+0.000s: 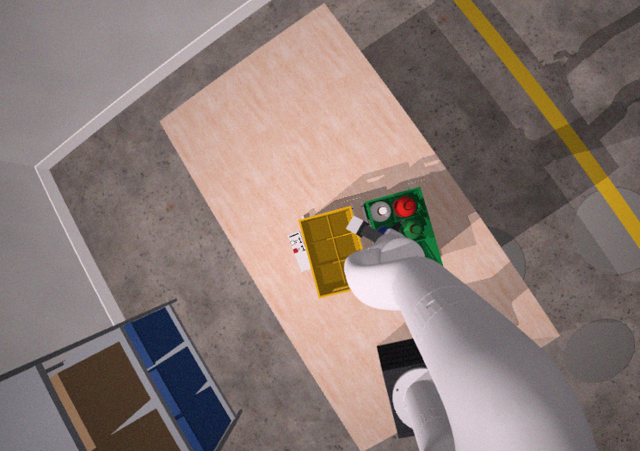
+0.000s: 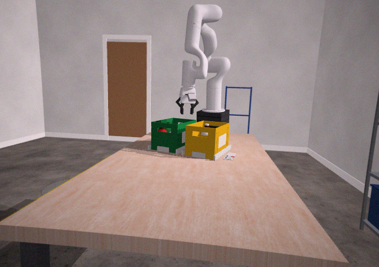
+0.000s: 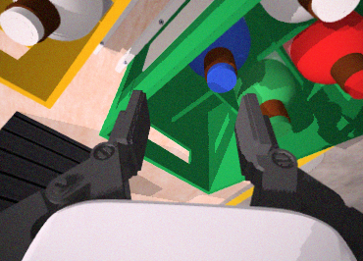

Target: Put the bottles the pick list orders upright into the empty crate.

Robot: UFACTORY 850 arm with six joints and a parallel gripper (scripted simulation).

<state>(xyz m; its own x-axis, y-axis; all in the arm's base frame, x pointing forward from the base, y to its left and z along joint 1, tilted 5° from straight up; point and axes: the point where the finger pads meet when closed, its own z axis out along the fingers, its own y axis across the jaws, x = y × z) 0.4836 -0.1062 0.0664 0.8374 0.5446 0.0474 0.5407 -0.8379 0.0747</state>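
My hand is 60 mm short of the red-label bottle, 140 mm to the left of it and 150 mm above it. The rest, counted from my hand: blue-label bottle: 30 mm to the right, 150 mm below; then green bottle: 20 mm behind, 130 mm to the right, 150 mm below; then green crate: 10 mm behind, 80 mm to the right, 160 mm below.
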